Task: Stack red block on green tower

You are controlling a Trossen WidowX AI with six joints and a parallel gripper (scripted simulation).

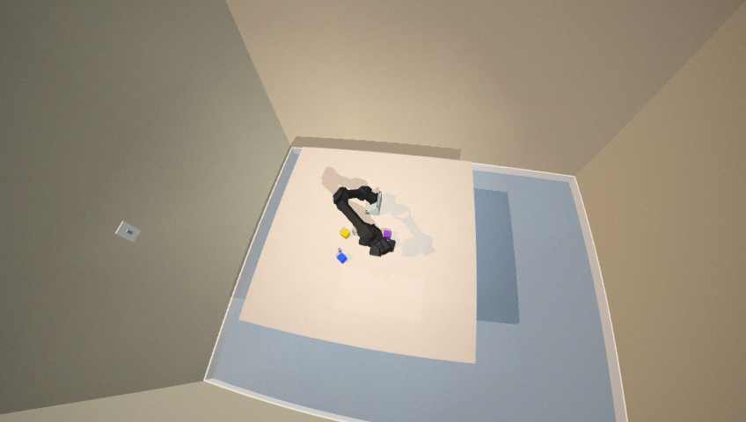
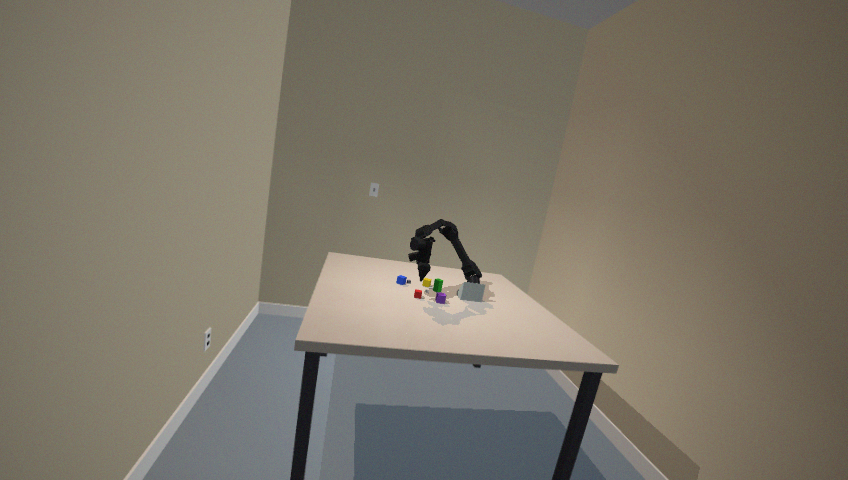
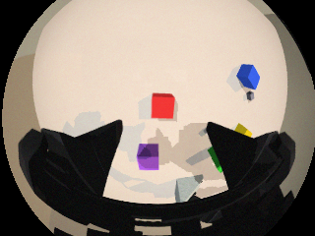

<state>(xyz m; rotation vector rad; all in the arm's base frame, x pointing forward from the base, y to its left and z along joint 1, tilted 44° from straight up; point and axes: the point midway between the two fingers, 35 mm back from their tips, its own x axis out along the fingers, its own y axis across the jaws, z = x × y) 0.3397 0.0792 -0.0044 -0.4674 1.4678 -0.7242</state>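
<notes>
Right now my gripper tip is 80 mm above the red block. Also, from my gripper tip: blue block (210 mm to the right, 80 mm below, 50 mm ahead); purple block (120 mm behind, 80 mm below, 40 mm to the left); yellow block (210 mm to the right, 100 mm behind, 80 mm below).
</notes>
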